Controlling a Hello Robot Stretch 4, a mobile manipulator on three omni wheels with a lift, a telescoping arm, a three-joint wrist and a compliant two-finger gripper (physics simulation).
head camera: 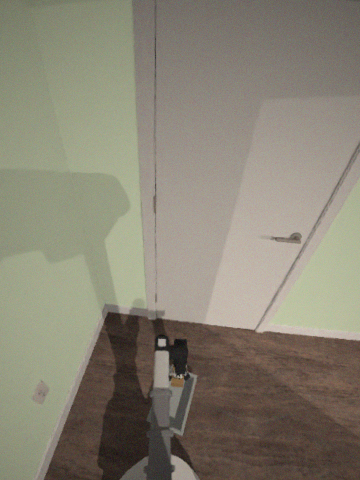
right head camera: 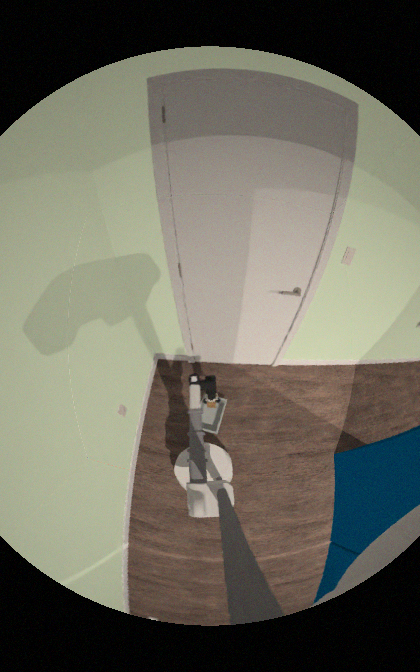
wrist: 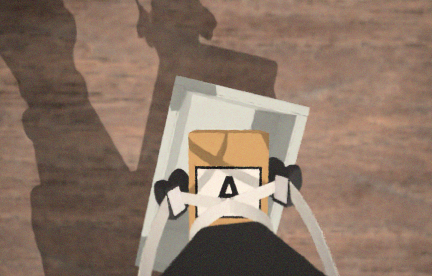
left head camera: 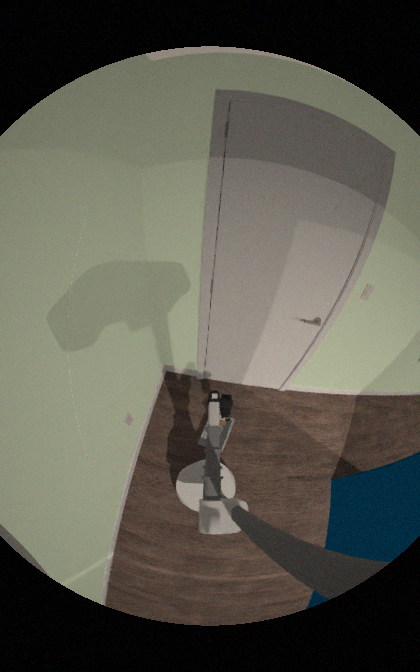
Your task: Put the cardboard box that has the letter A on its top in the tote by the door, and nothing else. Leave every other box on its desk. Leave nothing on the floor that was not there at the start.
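Frame: origin at the robot's base, x back, y left, z down, level; metres.
Where they show: gripper, fingertip midpoint: [head camera: 177, 378] [wrist: 227, 179].
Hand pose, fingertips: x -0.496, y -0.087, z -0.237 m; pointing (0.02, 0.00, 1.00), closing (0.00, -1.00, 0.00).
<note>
Each offset is from my fingertips to the centre of the thing.
The orange-brown cardboard box @(dx -0.002, dy +0.000, dz -0.026 m) [head camera: 177, 382] [left head camera: 223, 423] [right head camera: 211, 404] [wrist: 229, 150] shows a black letter A on a white label on its top in the wrist view. My gripper [head camera: 180, 375] [right head camera: 212, 399] [wrist: 227, 179] is shut on this box, one fingertip at each side. The grey tote @(dx +0.050, dy +0.015, dz +0.205 m) [head camera: 184, 405] [left head camera: 228, 432] [right head camera: 218, 416] [wrist: 298, 131] stands on the floor by the door. In the wrist view the box is over the tote's opening, inside its rim outline. Its height above the tote's bottom is hard to tell. My arm hides part of the tote in the head views.
The white door [head camera: 200, 150] [left head camera: 260, 250] [right head camera: 215, 225] is behind the tote. A green wall [head camera: 60, 300] with a socket runs along the left. A blue surface [left head camera: 375, 510] [right head camera: 375, 480] is at the right. My round white base [left head camera: 227, 482] [right head camera: 225, 462] is close to the tote.
</note>
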